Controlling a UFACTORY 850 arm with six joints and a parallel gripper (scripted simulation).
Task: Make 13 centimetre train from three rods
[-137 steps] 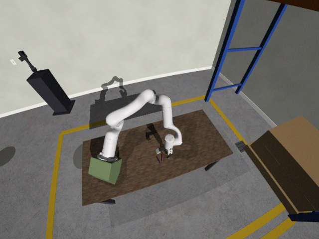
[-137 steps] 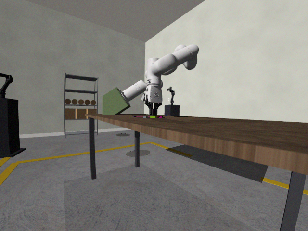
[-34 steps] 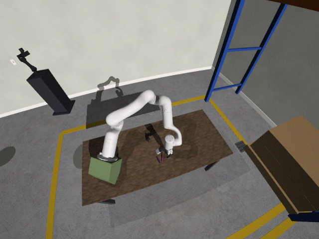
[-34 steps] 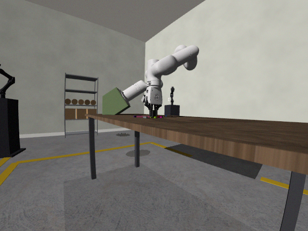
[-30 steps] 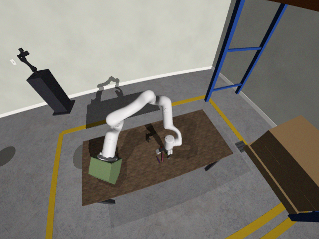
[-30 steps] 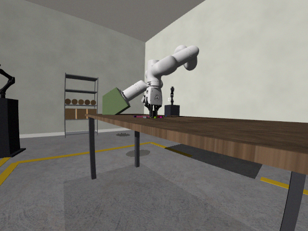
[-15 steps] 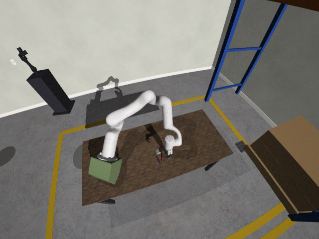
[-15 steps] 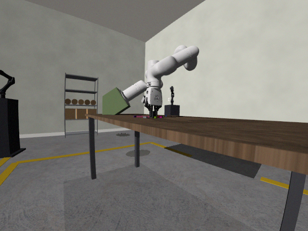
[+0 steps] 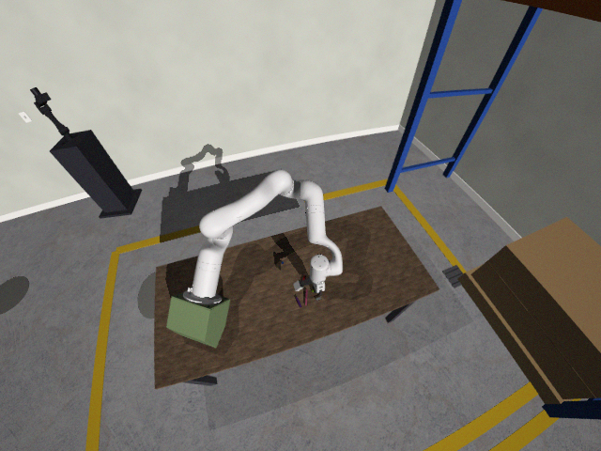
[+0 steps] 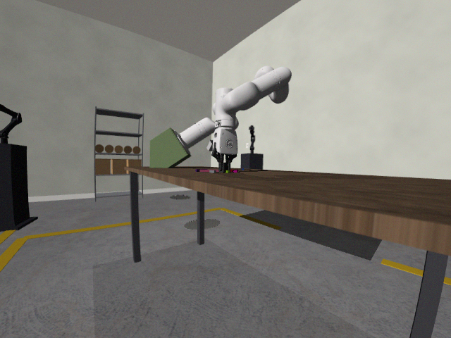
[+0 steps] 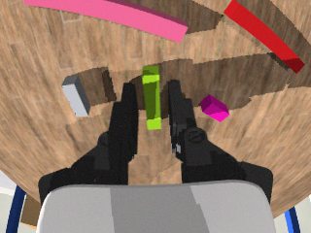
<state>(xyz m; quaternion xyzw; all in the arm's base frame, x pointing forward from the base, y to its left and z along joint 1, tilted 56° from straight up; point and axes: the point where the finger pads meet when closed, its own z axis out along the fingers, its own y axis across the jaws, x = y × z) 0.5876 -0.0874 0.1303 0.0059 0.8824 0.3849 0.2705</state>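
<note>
Right now the lime rod is 20 mm below my hand. From my hand the other things lie so: magenta rod: 50 mm to the left, 20 mm below; then pink rod: 60 mm behind, 40 mm to the right, 20 mm below; then grey rod: 50 mm to the right, 20 mm below.
</note>
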